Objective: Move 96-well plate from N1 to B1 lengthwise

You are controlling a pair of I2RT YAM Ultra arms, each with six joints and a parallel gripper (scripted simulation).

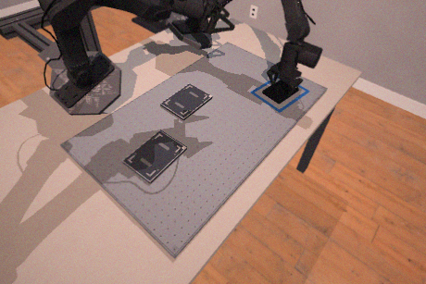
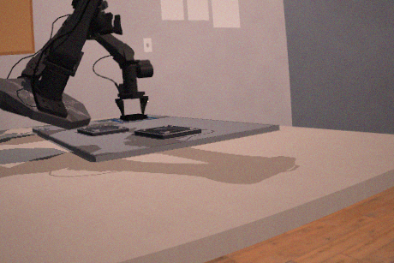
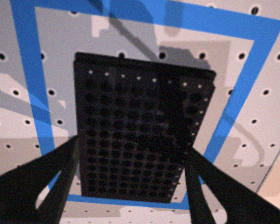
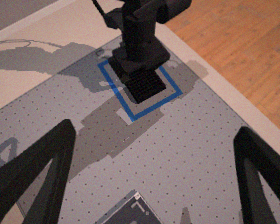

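Now: left hand 1 cm above the black 96-well plate. Round my left hand: dark nest: 13 cm behind, 55 cm to the right, 1 cm below.
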